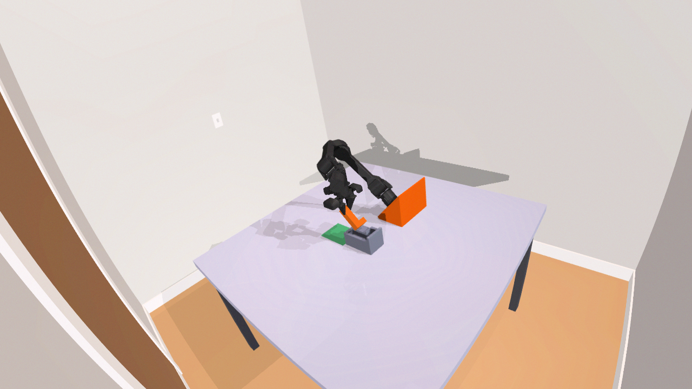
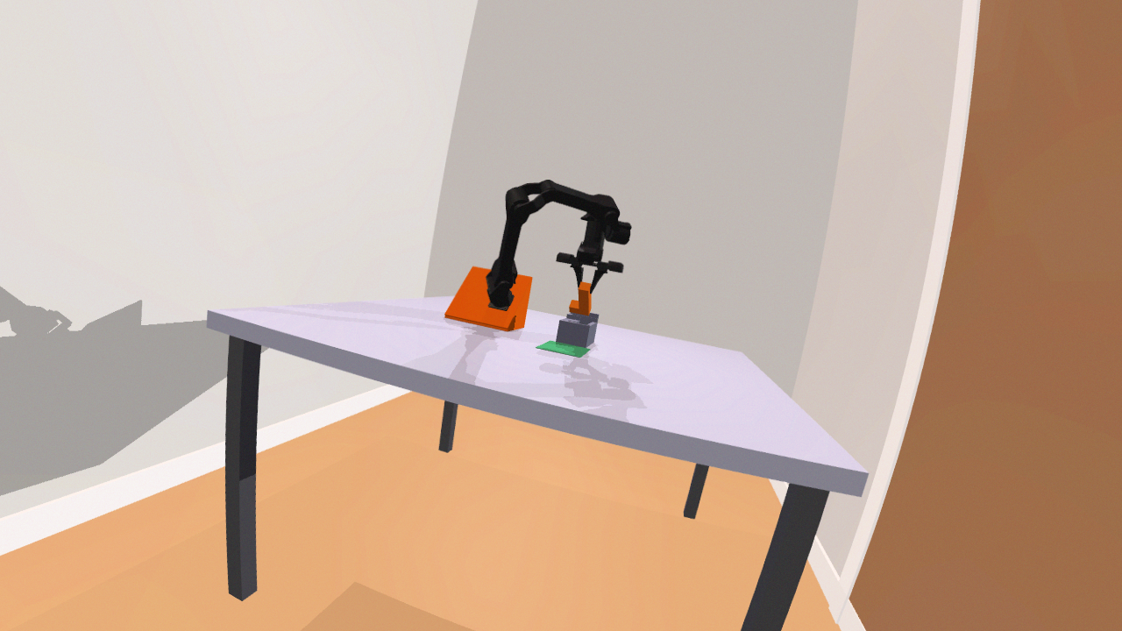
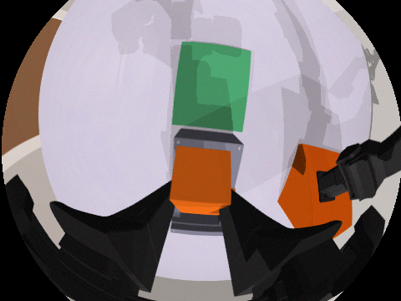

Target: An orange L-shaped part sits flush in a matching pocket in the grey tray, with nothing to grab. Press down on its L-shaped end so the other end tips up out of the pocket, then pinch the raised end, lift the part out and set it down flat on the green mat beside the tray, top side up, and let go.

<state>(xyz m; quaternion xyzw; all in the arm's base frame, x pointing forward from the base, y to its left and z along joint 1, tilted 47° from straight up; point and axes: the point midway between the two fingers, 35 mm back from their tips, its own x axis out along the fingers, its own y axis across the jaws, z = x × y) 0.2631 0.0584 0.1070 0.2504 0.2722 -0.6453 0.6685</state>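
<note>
My gripper tip is 170 mm above the green mat, 90 mm to the left of it and 10 mm past it. Also, from my gripper tip: orange L-shaped part 30 mm to the left, 30 mm below, 20 mm behind.
</note>
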